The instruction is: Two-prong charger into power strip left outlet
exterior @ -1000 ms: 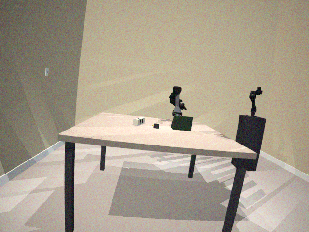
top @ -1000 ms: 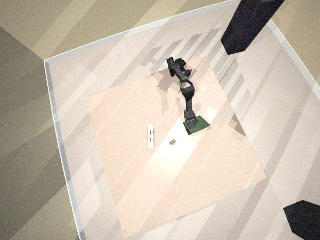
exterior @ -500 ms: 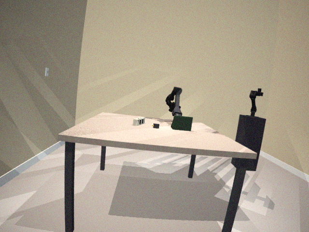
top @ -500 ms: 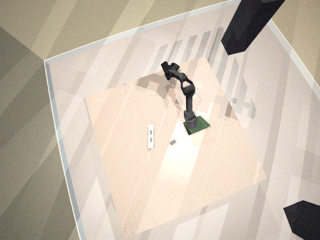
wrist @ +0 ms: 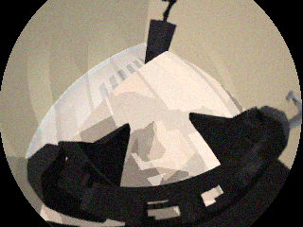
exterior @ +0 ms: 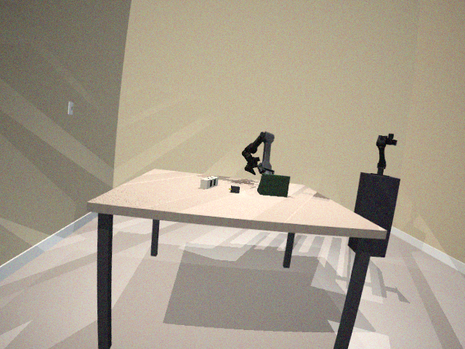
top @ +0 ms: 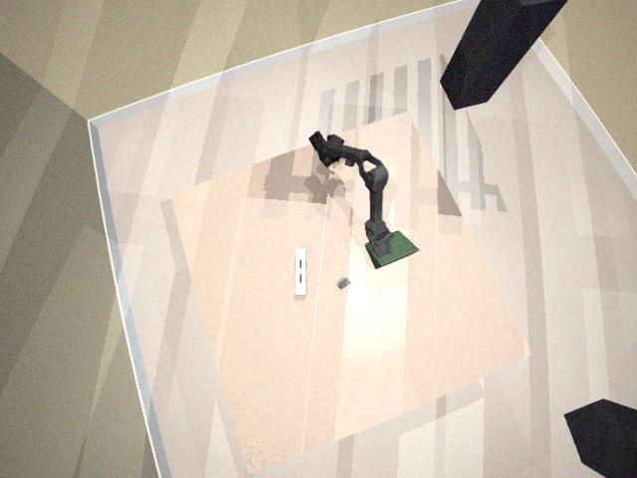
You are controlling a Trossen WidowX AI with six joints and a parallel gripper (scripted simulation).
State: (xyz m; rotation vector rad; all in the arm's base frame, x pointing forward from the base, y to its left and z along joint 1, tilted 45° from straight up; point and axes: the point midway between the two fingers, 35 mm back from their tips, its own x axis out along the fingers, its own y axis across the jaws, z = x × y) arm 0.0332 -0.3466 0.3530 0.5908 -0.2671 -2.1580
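Now: gripper tip 590 mm to the right of the dark charger, 200 mm short of it and 40 mm above it.
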